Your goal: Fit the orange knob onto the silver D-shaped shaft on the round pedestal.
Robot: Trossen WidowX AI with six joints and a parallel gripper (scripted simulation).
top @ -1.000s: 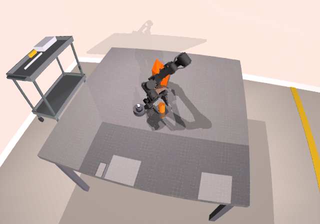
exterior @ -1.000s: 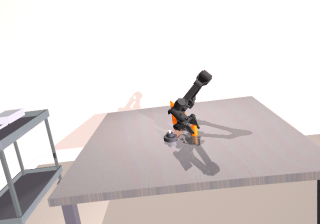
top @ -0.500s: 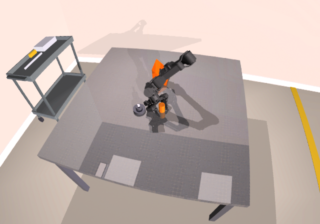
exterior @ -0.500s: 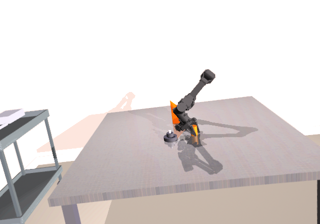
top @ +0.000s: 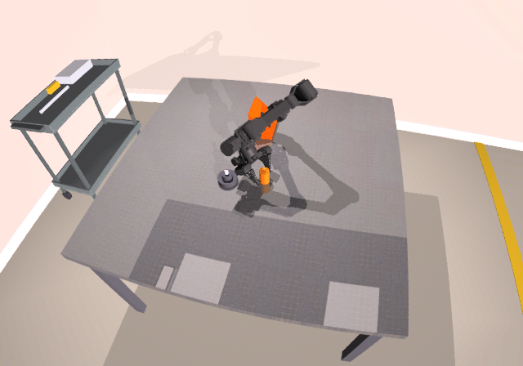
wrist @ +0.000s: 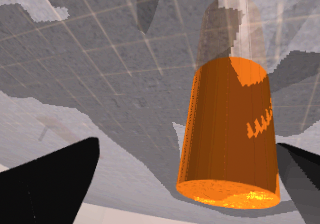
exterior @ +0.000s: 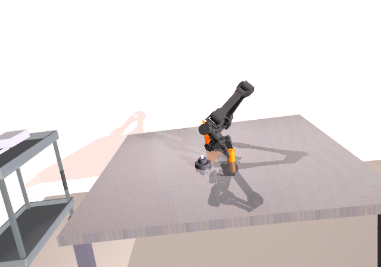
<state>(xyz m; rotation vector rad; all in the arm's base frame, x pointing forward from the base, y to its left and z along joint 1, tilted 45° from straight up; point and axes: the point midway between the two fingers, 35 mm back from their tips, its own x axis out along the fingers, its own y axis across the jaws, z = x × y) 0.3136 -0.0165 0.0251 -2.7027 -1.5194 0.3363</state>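
The orange knob is 20 mm behind my gripper tip and 10 mm above it. The rest, counted from my gripper tip: round pedestal 10 mm behind, 150 mm to the right, 10 mm below.
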